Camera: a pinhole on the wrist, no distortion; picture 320 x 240 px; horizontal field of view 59.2 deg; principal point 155.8 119.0 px. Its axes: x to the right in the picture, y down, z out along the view. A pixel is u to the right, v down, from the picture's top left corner.
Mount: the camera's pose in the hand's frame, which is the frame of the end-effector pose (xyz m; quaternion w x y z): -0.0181 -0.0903 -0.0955 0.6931 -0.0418 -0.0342 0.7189
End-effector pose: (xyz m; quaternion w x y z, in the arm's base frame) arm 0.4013 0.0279 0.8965 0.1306 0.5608 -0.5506 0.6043
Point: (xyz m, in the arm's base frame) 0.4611 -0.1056 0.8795
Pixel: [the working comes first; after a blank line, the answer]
In the camera's frame: 0.0960 -0.0745 0.2345

271.1 29.5
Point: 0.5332 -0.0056 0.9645
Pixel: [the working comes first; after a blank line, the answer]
In the camera's frame: -0.0391 -0.0623 0.1710

91.4 16.3
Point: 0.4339 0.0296 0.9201
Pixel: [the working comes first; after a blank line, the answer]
In the camera's frame: 0.0499 -0.0388 0.1030

292.1 12.8
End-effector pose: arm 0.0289 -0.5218 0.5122 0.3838 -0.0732 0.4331 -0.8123
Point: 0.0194 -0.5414 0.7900
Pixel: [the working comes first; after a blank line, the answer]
In the camera's frame: -0.1222 -0.0040 0.2741

30.2 114.9
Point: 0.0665 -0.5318 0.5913
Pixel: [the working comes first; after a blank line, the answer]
In the camera's frame: 0.0530 -0.0020 0.1690

244.2 115.6
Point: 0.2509 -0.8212 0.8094
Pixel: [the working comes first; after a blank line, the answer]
In the camera's frame: 0.0802 -0.0705 0.5688

195.5 84.1
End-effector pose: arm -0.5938 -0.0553 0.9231 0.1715 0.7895 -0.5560 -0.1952
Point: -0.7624 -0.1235 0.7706
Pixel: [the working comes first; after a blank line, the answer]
In the camera's frame: 0.1688 -0.0889 0.3096

309.3 38.2
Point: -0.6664 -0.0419 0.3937
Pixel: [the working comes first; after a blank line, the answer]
In the camera's frame: -0.1225 -0.1041 0.5796

96.3 68.4
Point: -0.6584 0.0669 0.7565
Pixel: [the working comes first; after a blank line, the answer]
In the camera's frame: 0.0221 0.0677 0.2744

178.5 188.5
